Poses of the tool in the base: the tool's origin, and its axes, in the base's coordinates. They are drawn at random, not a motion.
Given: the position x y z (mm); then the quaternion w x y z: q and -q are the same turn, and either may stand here.
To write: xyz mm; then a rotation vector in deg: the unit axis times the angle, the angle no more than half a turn. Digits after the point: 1 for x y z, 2 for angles.
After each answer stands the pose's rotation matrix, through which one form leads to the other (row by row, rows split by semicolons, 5 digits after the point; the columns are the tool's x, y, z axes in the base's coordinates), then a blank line. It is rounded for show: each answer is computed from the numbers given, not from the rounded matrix.
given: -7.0 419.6 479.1 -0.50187 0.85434 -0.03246 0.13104
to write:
-7.0 419.6 479.1 -118.28 4.49 -18.14
0.96355 0.07607 0.25649; -0.18699 -0.49414 0.84903; 0.19132 -0.86605 -0.46191

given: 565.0 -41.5 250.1 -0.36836 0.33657 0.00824 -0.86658
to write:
565.0 -41.5 250.1 -49.51 -1.21 127.49
-0.50206 -0.63288 -0.58940; 0.64398 -0.72849 0.23368; -0.57726 -0.26224 0.77330

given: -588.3 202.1 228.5 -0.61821 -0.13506 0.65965 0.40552
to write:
-588.3 202.1 228.5 17.81 -86.97 -53.46
-0.19916 0.32321 -0.92513; -0.67957 0.63463 0.36801; 0.70606 0.70199 0.09325

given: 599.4 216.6 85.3 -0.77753 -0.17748 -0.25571 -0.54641
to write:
599.4 216.6 85.3 21.99 31.69 67.71
0.27210 -0.75893 0.59160; 0.94046 0.33988 0.00345; -0.20369 0.55544 0.80623

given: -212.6 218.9 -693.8 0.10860 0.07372 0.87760 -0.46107
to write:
-212.6 218.9 -693.8 12.42 147.90 -77.70
-0.96554 0.22954 0.12264; 0.02925 0.56396 -0.82529; -0.25860 -0.79326 -0.55124

